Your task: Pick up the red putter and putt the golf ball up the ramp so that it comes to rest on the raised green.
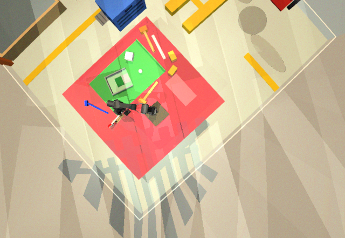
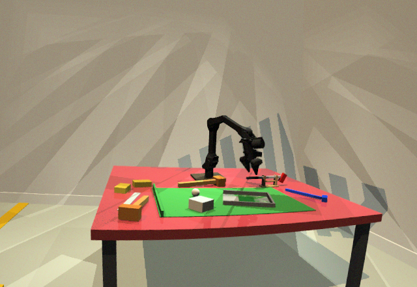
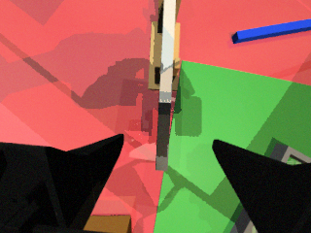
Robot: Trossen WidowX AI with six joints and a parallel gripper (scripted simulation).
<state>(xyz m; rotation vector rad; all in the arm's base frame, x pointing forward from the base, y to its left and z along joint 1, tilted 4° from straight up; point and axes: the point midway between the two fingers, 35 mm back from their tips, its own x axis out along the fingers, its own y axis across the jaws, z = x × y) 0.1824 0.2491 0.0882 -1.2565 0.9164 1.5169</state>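
The red putter is 110 mm to the left of my gripper tip, 40 mm behind it and 30 mm below it. The rest, counted from my gripper tip: green mat (290 mm ahead, 190 mm to the right, 90 mm below); then blue putter (280 mm to the left, 190 mm ahead, 70 mm below); then wooden rack (120 mm to the left, 50 mm below, 40 mm behind).
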